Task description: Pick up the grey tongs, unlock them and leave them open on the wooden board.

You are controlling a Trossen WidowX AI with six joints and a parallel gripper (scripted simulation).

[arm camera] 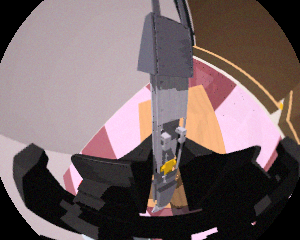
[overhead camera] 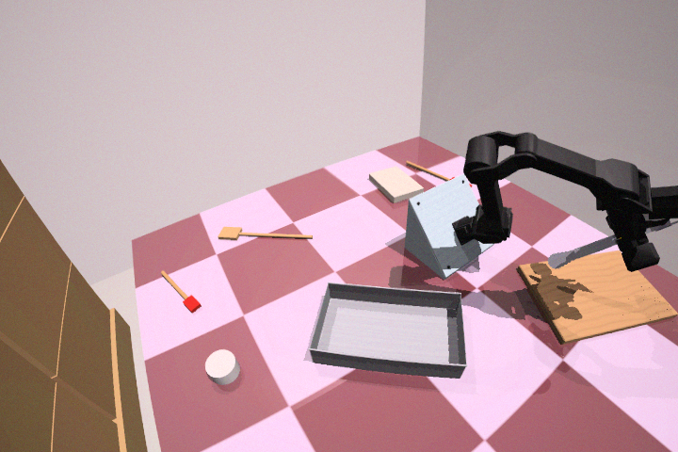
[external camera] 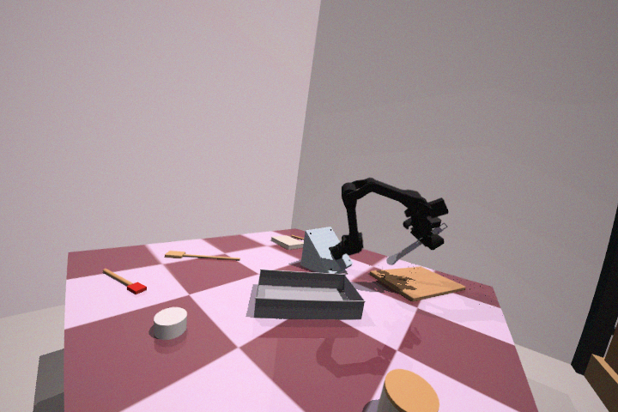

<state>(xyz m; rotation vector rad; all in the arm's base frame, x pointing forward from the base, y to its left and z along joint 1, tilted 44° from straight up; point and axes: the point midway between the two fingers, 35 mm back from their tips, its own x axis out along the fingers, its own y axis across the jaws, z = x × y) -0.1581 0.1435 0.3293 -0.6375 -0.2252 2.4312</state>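
My gripper tip is 10 mm short of the wooden board and 170 mm above it. The rest, counted from my gripper tip: roasting tin 520 mm ahead, 230 mm to the right, 140 mm below; then pale block 130 mm ahead, 700 mm to the right, 160 mm below.
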